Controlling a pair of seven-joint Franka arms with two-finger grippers.
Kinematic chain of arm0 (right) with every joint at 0, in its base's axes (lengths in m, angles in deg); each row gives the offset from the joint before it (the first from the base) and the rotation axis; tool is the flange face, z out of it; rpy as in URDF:
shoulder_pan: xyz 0 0 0.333 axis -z
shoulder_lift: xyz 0 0 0 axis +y
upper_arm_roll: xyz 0 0 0.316 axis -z
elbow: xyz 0.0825 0 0 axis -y
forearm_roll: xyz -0.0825 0 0.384 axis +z
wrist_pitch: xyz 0 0 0 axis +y
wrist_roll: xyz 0.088 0 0 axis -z
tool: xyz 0 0 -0.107 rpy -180 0 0
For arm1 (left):
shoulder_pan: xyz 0 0 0.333 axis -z
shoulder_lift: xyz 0 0 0 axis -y
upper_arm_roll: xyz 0 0 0.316 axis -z
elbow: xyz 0.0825 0 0 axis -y
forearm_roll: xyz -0.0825 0 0.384 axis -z
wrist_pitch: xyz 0 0 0 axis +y
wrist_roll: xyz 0.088 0 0 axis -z
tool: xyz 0 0 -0.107 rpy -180 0 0
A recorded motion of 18 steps. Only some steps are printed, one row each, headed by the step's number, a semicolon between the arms.
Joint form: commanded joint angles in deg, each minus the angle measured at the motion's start. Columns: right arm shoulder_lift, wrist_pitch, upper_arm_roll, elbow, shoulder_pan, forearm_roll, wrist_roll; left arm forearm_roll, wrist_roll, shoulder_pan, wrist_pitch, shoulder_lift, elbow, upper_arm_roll.
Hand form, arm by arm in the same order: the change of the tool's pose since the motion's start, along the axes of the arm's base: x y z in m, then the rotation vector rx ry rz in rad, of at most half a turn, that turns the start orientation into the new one. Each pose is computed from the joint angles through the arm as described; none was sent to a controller.
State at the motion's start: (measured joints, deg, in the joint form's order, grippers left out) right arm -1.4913 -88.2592 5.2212 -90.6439 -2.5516 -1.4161 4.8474; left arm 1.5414 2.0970 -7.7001 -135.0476 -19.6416 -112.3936 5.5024
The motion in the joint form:
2: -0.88 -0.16 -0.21 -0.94 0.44 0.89 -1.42; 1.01 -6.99 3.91 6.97 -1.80 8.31 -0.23
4: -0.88 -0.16 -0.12 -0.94 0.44 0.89 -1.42; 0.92 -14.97 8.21 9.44 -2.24 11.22 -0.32
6: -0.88 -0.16 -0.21 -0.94 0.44 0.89 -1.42; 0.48 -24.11 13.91 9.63 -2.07 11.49 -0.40
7: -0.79 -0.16 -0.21 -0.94 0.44 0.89 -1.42; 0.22 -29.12 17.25 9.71 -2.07 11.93 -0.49
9: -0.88 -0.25 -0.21 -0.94 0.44 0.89 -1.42; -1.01 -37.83 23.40 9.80 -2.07 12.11 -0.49
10: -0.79 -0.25 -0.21 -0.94 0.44 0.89 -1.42; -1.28 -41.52 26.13 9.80 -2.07 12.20 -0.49
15: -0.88 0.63 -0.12 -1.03 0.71 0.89 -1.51; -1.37 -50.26 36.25 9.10 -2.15 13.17 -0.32
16: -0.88 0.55 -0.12 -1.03 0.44 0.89 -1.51; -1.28 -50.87 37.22 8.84 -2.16 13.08 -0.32
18: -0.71 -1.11 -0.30 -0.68 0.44 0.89 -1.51; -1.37 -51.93 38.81 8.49 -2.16 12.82 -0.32
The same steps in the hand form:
2: -0.0046 -0.0006 0.0008 0.0171 -0.0022 0.0211; 0.0279 -0.0396 0.0333 -0.0241 0.0152 0.0655
4: -0.0047 -0.0015 0.0008 0.0171 -0.0022 0.0195; 0.0336 -0.0874 0.0475 -0.0300 0.0244 0.1286
6: -0.0046 -0.0006 0.0008 0.0171 -0.0022 0.0211; 0.0252 -0.1507 0.0512 -0.0301 0.0295 0.1853
7: -0.0042 -0.0006 0.0000 0.0170 -0.0006 0.0211; 0.0187 -0.1872 0.0546 -0.0311 0.0281 0.2134
9: -0.0045 -0.0006 0.0009 0.0170 -0.0037 0.0211; -0.0014 -0.2538 0.0559 -0.0208 0.0289 0.2464
10: -0.0040 -0.0006 0.0001 0.0169 -0.0022 0.0211; -0.0125 -0.2829 0.0566 -0.0204 0.0293 0.2606
15: -0.0064 -0.0039 -0.0011 0.0181 0.0131 0.0162; -0.0636 -0.3892 0.0648 -0.0420 0.0179 0.2330
16: -0.0061 -0.0014 -0.0010 0.0180 0.0118 0.0209; -0.0697 -0.3986 0.0644 -0.0453 0.0177 0.2275
18: -0.0018 0.0002 0.0028 0.0157 -0.0203 0.0244; -0.0806 -0.4134 0.0628 -0.0460 0.0175 0.2174

